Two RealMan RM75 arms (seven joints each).
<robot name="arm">
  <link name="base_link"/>
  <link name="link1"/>
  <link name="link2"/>
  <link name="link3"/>
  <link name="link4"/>
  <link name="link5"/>
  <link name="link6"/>
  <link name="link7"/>
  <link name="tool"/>
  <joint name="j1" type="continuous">
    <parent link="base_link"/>
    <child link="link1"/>
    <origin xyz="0 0 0.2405" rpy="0 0 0"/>
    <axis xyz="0 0 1"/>
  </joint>
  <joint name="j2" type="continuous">
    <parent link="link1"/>
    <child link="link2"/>
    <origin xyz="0 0 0" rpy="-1.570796 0 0"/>
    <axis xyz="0 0 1"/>
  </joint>
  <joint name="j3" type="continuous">
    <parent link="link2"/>
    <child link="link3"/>
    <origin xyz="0 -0.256 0" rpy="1.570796 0 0"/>
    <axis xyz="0 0 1"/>
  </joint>
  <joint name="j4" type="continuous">
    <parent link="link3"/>
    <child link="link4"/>
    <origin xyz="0 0 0" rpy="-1.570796 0 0"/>
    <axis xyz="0 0 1"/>
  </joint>
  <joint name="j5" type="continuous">
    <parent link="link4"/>
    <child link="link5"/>
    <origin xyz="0 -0.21 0" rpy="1.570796 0 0"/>
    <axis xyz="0 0 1"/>
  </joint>
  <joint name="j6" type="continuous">
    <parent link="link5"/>
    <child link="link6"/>
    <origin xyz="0 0 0" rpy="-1.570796 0 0"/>
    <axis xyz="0 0 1"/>
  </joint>
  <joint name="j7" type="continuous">
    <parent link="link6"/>
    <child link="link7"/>
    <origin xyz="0 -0.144 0" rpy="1.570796 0 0"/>
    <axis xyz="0 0 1"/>
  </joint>
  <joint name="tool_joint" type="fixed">
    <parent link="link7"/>
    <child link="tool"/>
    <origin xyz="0 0 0" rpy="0 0 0"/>
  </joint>
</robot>
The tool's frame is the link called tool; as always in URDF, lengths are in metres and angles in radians. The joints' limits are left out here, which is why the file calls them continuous.
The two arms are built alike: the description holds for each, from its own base.
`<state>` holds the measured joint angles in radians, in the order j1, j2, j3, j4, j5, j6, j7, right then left.
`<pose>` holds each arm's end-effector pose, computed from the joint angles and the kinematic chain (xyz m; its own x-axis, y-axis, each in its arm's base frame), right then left.
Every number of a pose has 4 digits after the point.
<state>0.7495 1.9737 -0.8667 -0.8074 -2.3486 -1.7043 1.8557 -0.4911 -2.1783 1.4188 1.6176 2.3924 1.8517 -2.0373</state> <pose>0.2200 0.3661 0.0296 0.8708 -0.4915 -0.0104 -0.4916 -0.8705 -0.0244 -0.1312 0.2821 -0.0136 0.9678 0.0660 -0.2427 0.0719 -0.9973 0.0153</pose>
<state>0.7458 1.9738 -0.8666 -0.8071 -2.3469 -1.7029 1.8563 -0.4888 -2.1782 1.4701 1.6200 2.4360 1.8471 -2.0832</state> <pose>0.2212 0.3655 0.0295 0.8687 -0.4952 -0.0125 -0.4954 -0.8683 -0.0250 -0.1334 0.2792 -0.0198 0.9506 0.0850 -0.2985 0.0925 -0.9957 0.0108</pose>
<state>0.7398 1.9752 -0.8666 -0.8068 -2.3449 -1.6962 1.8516 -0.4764 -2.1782 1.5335 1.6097 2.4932 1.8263 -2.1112</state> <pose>0.2231 0.3650 0.0289 0.8680 -0.4962 -0.0166 -0.4965 -0.8675 -0.0294 -0.1407 0.2760 -0.0287 0.9268 0.0949 -0.3633 0.1027 -0.9947 0.0022</pose>
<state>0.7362 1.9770 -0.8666 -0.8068 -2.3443 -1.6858 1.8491 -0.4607 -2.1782 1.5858 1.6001 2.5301 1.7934 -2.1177</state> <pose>0.2244 0.3654 0.0283 0.8675 -0.4970 -0.0205 -0.4974 -0.8667 -0.0375 -0.1462 0.2738 -0.0367 0.9124 0.0873 -0.3998 0.0927 -0.9957 -0.0058</pose>
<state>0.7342 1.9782 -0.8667 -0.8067 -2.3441 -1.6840 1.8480 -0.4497 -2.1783 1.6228 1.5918 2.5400 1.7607 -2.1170</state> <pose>0.2250 0.3650 0.0278 0.8670 -0.4978 -0.0214 -0.4983 -0.8662 -0.0380 -0.1480 0.2722 -0.0435 0.9098 0.0731 -0.4086 0.0772 -0.9970 -0.0065</pose>
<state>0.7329 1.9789 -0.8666 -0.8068 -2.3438 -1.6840 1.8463 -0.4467 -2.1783 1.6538 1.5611 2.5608 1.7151 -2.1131</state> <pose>0.2253 0.3646 0.0275 0.8672 -0.4974 -0.0219 -0.4979 -0.8664 -0.0374 -0.1528 0.2739 -0.0515 0.9031 0.0666 -0.4243 0.0664 -0.9977 -0.0152</pose>
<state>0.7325 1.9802 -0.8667 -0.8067 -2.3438 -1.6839 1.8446 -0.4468 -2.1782 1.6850 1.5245 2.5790 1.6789 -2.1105</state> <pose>0.2253 0.3643 0.0269 0.8679 -0.4963 -0.0222 -0.4968 -0.8671 -0.0362 -0.1585 0.2741 -0.0597 0.8936 0.0596 -0.4450 0.0602 -0.9981 -0.0127</pose>
